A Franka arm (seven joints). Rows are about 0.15 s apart.
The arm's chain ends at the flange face. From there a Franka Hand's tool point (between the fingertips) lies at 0.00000 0.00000 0.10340 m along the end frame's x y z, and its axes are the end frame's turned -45 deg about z.
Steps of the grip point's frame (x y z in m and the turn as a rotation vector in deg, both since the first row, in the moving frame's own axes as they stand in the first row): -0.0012 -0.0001 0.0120 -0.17 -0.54 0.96; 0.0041 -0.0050 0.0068 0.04 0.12 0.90; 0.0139 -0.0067 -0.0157 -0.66 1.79 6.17; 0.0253 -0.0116 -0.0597 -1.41 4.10 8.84; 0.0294 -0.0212 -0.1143 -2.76 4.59 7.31; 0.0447 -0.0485 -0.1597 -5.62 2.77 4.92
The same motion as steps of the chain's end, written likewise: -0.0004 -0.0001 0.0120 -0.50 -0.26 0.96; -0.0007 -0.0062 0.0068 0.11 0.06 0.90; 0.0019 -0.0133 -0.0156 0.80 1.73 6.17; 0.0024 -0.0232 -0.0594 1.90 3.90 8.84; -0.0037 -0.0341 -0.1138 1.29 5.20 7.31; -0.0132 -0.0700 -0.1591 -2.02 5.93 4.92
